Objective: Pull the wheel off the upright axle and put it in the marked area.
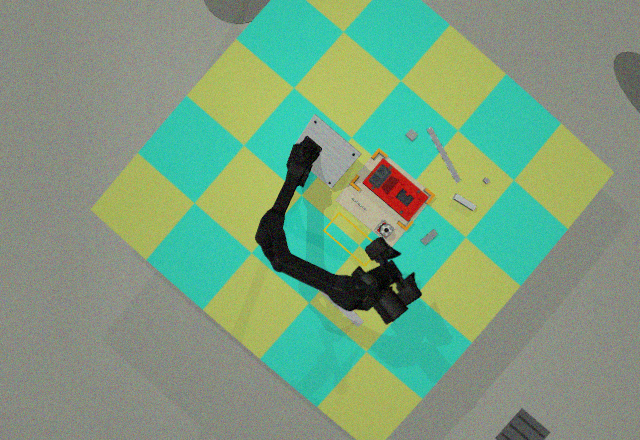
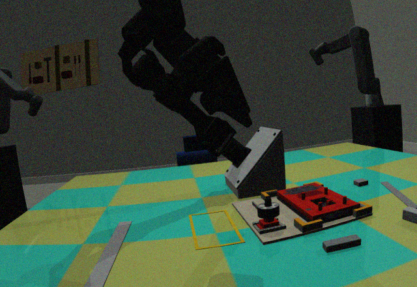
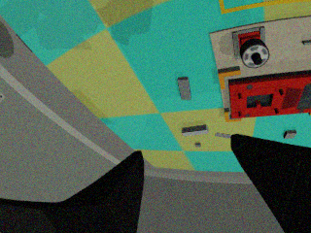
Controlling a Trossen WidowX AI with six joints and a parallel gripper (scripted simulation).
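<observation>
My gripper tip is now 170 mm above the wheel, 80 mm past it and 40 mm to the right of it. Round my gripper tip: upright axle 170 mm below, 80 mm behind, 40 mm to the left; long grey strip 250 mm to the right, 210 mm below, 70 mm behind.
</observation>
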